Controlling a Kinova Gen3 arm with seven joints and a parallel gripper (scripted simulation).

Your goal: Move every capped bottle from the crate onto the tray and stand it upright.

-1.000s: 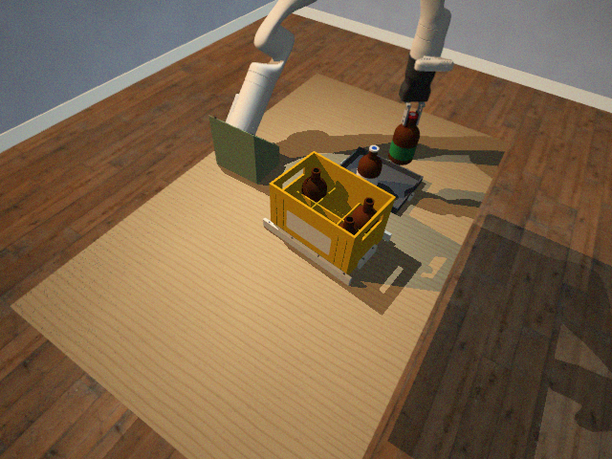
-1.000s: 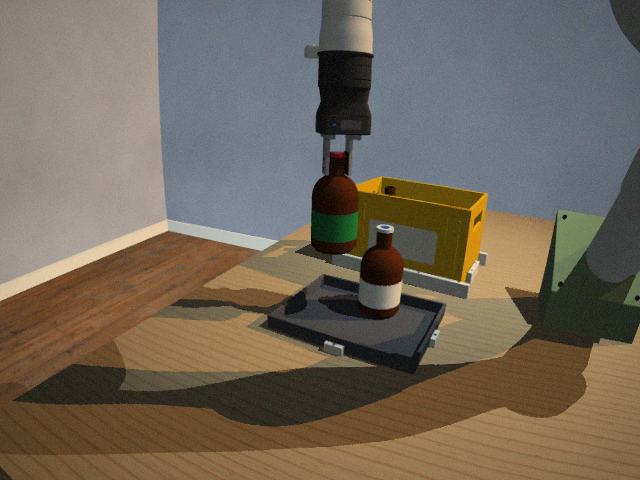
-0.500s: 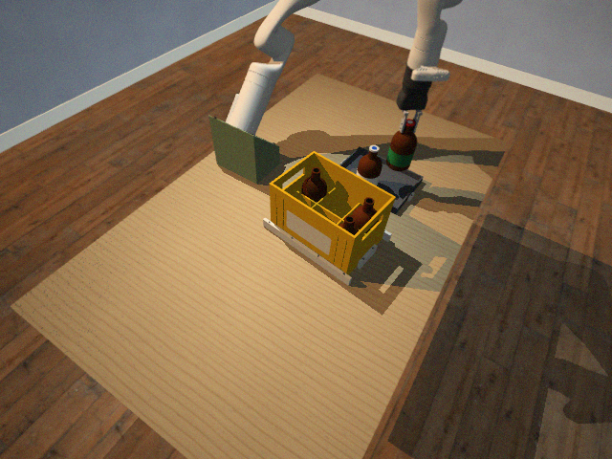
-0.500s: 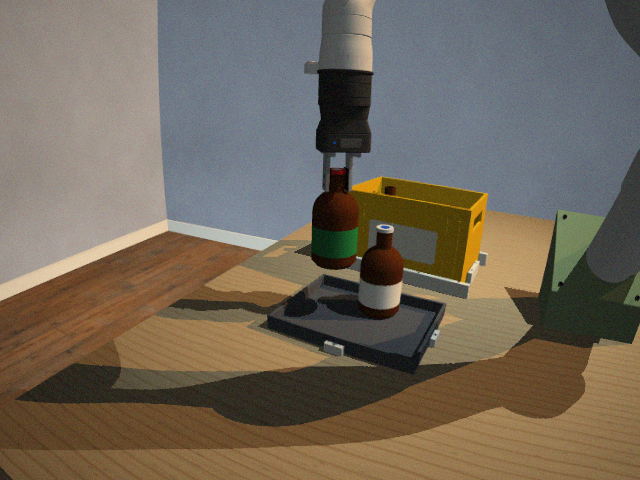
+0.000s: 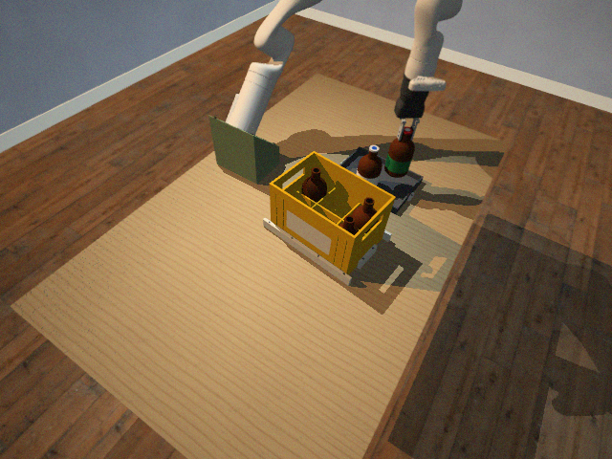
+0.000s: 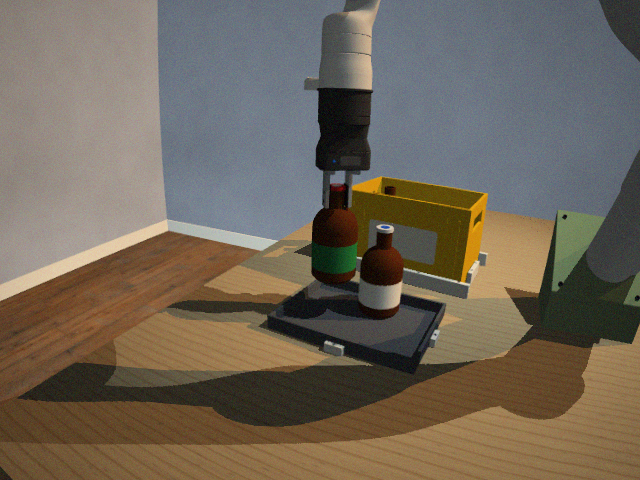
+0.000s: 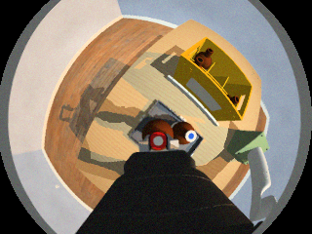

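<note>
Right now my hand is 7 cm past the white-label bottle, 4 cm to the left of it and 13 cm above it. Round my hand: yellow crate 11 cm behind, 28 cm to the right, 13 cm below; dark tray 5 cm behind, 1 cm to the left, 20 cm below.
</note>
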